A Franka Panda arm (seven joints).
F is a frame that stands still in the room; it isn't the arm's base.
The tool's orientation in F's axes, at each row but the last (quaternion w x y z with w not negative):
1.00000 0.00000 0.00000 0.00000
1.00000 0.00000 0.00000 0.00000
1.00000 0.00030 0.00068 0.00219
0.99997 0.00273 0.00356 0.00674
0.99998 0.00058 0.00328 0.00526
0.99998 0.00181 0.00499 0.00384
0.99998 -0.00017 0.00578 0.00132
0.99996 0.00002 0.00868 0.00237
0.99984 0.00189 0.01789 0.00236
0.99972 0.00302 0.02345 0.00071
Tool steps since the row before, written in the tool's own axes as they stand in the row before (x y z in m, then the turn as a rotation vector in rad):
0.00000 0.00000 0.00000 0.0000 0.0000 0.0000
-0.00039 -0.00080 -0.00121 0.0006 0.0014 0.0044
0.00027 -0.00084 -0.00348 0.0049 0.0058 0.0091
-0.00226 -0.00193 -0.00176 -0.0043 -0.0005 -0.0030
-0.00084 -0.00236 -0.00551 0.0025 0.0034 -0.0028
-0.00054 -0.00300 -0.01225 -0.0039 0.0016 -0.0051
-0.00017 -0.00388 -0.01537 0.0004 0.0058 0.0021
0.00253 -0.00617 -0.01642 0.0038 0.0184 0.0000
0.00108 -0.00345 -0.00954 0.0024 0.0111 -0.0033
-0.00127 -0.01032 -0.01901 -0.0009 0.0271 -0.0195
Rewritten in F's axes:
0.00000 0.00000 0.00000 0.0000 0.0000 0.0000
-0.00039 -0.00080 -0.00121 0.0006 0.0014 0.0044
0.00027 -0.00084 -0.00348 0.0049 0.0058 0.0091
-0.00225 -0.00195 -0.00175 -0.0043 -0.0005 -0.0030
-0.00085 -0.00236 -0.00551 0.0024 0.0034 -0.0028
-0.00064 -0.00296 -0.01225 -0.0040 0.0016 -0.0051
-0.00034 -0.00389 -0.01537 0.0004 0.0058 0.0021
0.00227 -0.00616 -0.01646 0.0037 0.0184 -0.0001
0.00075 -0.00341 -0.00959 0.0022 0.0111 -0.0033
-0.00215 -0.01021 -0.01899 -0.0018 0.0272 -0.0193

